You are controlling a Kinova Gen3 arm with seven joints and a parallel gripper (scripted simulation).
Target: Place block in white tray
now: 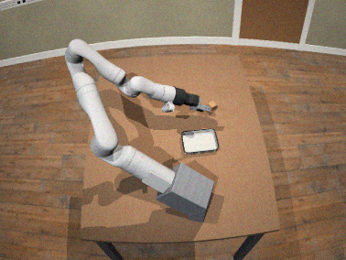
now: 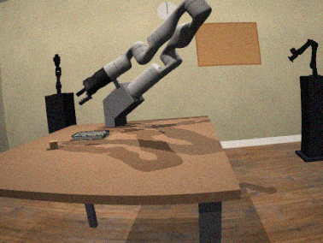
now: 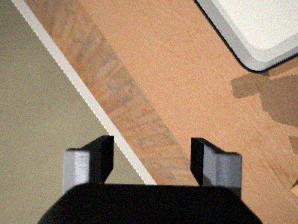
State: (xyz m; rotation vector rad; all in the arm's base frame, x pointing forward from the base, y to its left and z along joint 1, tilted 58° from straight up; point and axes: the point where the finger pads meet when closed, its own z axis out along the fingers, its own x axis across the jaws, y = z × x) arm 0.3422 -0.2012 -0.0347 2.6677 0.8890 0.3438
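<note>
The tan wooden block is 180 mm ahead of my hand, 70 mm to the right of it and 180 mm below it. Round my hand: white tray (50 mm behind, 10 mm to the left, 180 mm below).
</note>
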